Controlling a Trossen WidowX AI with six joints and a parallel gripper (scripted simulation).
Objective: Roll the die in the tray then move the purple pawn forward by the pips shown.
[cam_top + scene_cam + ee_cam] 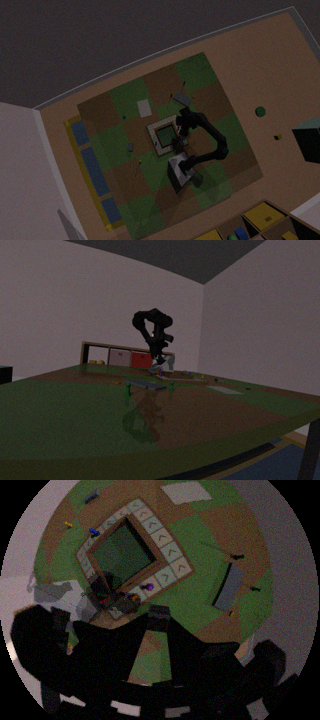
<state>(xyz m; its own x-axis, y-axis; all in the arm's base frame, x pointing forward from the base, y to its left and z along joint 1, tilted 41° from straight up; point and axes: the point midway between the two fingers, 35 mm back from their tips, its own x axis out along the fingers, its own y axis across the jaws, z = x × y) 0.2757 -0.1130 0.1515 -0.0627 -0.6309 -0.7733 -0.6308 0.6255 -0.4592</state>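
The purple pawn lies 4 cm to the left of my gripper tip and 9 cm below it. The rest, counted from my gripper tip: green tray (15 cm to the left, 11 cm below); then white die (right at my gripper tip); then grey slab (19 cm ahead, 13 cm to the right, 11 cm below).
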